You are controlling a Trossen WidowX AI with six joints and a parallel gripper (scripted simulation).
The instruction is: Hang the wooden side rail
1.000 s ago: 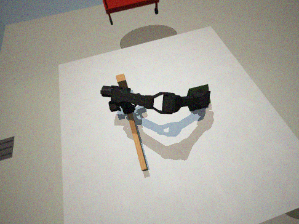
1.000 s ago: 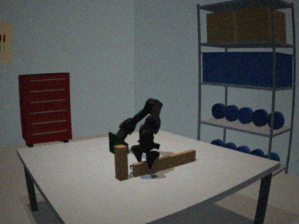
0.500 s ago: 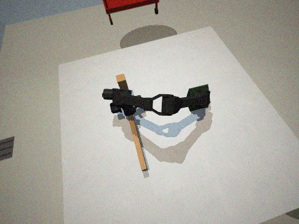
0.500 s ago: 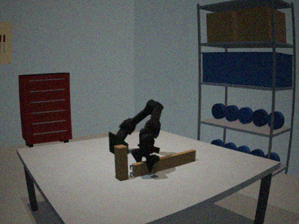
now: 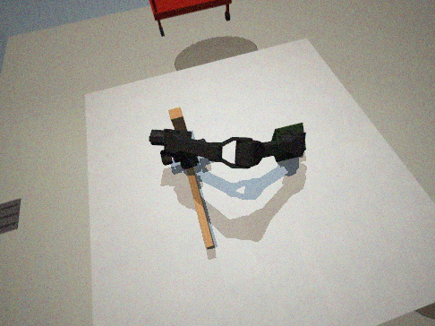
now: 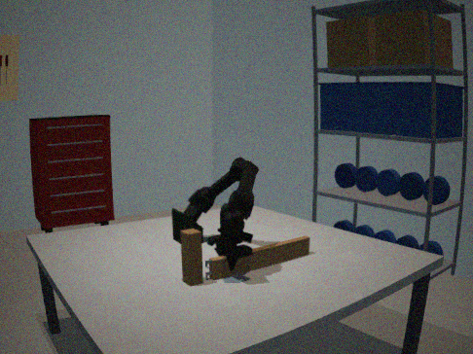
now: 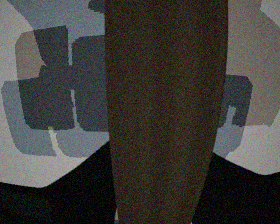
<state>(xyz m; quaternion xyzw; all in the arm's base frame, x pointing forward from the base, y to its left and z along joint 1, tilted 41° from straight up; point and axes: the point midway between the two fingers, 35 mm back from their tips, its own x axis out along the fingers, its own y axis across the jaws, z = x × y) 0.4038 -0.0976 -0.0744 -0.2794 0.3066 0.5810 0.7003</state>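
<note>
My gripper tip is now 2 cm past the headboard post, 14 cm to the left of it and 6 cm below it.
</note>
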